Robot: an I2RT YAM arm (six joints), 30 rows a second.
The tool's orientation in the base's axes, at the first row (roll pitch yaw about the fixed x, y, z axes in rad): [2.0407, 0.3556, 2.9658]
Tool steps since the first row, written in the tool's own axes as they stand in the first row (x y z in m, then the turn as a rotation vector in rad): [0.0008, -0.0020, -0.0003, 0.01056, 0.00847, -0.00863]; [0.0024, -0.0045, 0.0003, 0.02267, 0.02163, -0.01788]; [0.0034, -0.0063, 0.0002, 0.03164, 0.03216, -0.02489]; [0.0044, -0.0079, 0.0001, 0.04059, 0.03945, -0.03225]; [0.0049, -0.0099, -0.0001, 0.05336, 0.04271, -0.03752]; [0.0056, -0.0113, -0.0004, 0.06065, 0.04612, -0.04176]
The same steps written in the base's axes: [-0.0004, -0.0011, -0.0018, -0.01435, -0.00137, 0.00707]; [-0.0011, -0.0016, -0.0047, -0.03139, -0.00067, 0.01778]; [-0.0016, -0.0024, -0.0065, -0.04423, 0.00011, 0.02643]; [-0.0022, -0.0031, -0.0082, -0.05643, -0.00104, 0.03253]; [-0.0023, -0.0042, -0.0099, -0.07060, -0.00180, 0.03305]; [-0.0027, -0.0051, -0.0112, -0.07942, -0.00250, 0.03516]
